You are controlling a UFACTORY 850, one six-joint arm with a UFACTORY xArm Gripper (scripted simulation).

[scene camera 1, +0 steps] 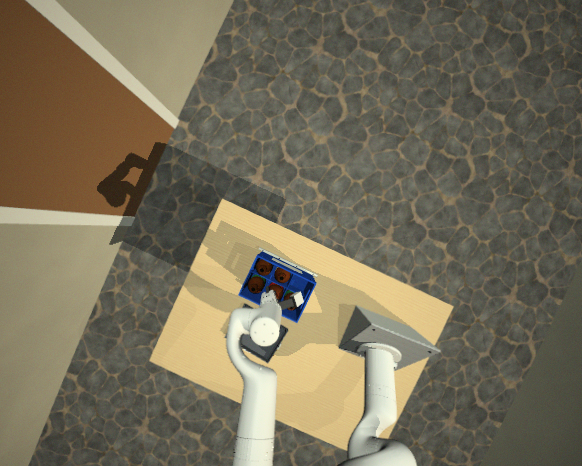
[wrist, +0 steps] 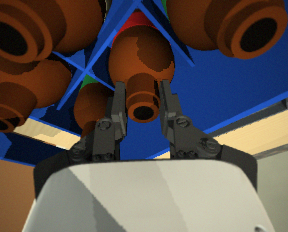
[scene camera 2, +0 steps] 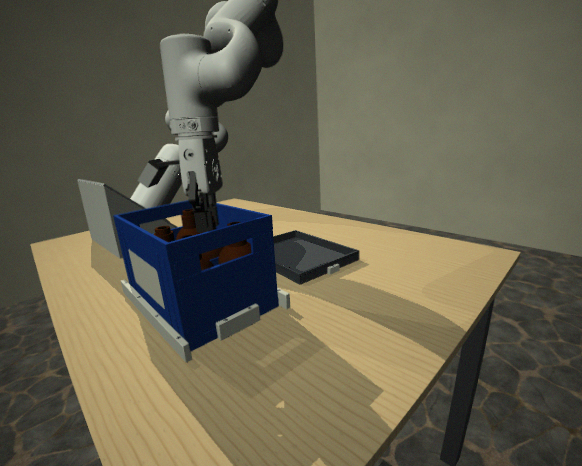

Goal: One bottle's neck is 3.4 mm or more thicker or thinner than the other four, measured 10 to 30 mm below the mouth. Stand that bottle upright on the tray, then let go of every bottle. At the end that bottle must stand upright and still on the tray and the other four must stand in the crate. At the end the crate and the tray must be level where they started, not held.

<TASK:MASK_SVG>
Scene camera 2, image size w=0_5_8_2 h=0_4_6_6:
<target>gripper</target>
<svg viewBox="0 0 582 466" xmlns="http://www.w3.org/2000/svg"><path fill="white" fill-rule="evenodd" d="M217 135L175 138L175 141L179 141L180 162L176 160L164 162L161 159L150 160L137 180L149 188L158 184L169 165L180 164L183 190L188 196L189 188L189 203L193 207L196 231L198 233L214 230L212 215L214 215L216 226L219 225L215 192L221 189L223 184L214 139L218 138Z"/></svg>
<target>dark tray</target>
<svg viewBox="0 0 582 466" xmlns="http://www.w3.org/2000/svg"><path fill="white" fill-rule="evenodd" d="M273 236L276 273L299 285L327 274L327 267L339 264L341 268L359 260L359 250L297 230Z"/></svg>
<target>blue crate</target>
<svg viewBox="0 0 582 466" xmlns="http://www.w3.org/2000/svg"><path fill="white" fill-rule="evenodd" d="M272 215L217 203L219 225L216 226L215 230L176 240L182 226L170 229L173 231L175 239L172 242L167 242L140 228L139 224L182 215L183 210L193 209L192 204L188 200L114 215L129 284L189 342L190 350L193 351L218 338L216 322L254 304L259 305L260 316L279 307ZM251 243L250 254L219 265L218 257L211 259L210 261L214 266L201 271L199 254L246 239L247 242Z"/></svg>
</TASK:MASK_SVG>
